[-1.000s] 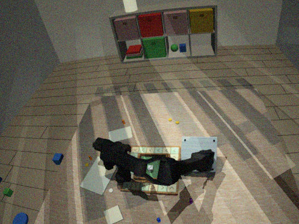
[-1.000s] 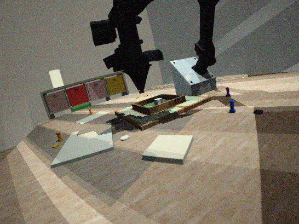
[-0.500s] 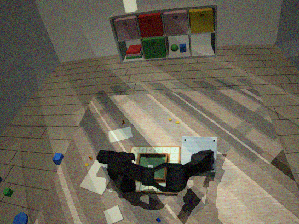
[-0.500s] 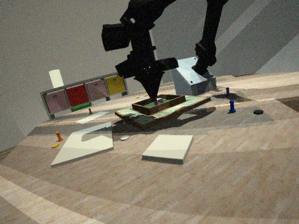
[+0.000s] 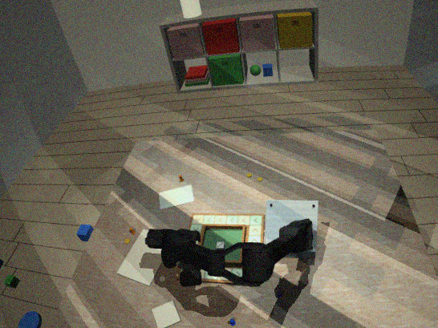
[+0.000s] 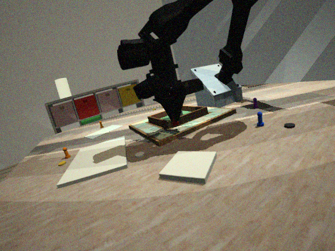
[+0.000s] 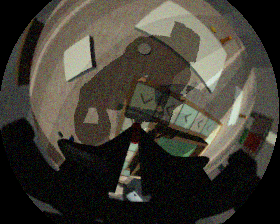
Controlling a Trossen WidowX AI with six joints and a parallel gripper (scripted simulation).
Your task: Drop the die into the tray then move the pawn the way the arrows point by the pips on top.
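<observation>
The red pawn is 10 mm above my gripper tip. From my gripper tip the other things lie so: grey-white die: 80 mm behind, 90 mm to the right, 10 mm below; blue pawn: 120 mm behind, 180 mm to the left, 20 mm below; white disc: 130 mm ahead, 20 mm to the left, 30 mm below.
</observation>
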